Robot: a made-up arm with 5 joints.
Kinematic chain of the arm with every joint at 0, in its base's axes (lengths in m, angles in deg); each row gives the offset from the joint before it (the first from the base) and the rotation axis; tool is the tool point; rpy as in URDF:
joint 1: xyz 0.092 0 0.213 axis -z
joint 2: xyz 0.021 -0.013 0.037 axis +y
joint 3: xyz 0.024 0 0.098 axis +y
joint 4: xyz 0.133 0 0.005 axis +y
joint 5: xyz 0.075 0.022 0 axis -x
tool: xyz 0 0 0 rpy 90 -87.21 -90
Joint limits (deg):
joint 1: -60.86..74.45
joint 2: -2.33..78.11
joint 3: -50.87..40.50
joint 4: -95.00..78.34
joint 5: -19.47..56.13
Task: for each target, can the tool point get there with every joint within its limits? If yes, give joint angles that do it. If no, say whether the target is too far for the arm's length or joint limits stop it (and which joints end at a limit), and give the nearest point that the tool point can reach.
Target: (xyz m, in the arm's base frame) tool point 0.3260 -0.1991 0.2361
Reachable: yes | joints 42.07 47.03 -25.24 -7.55 44.21
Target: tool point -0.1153 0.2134 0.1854
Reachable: no: joint limits stop it (at a limit: joint 1, joint 3, joint 4) | nearest point 0.1305 0.0875 0.1757 | short by 0.276 m
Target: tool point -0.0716 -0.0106 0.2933
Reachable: no: joint limits stop it (at a limit: joint 2, joint 3, joint 4) | nearest point 0.0792 -0.0008 0.1494 | short by 0.209 m
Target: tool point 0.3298 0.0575 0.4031
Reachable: yes | joints -11.48 5.97 -7.70 -39.19 15.47
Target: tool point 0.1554 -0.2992 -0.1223
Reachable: no: too far | nearest point 0.1582 -0.2042 0.0604 | short by 0.206 m
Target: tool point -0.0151 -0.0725 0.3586
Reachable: no: joint limits stop it (at a limit: joint 1, joint 3, joint 4) | nearest point 0.1185 -0.0617 0.4958 | short by 0.192 m
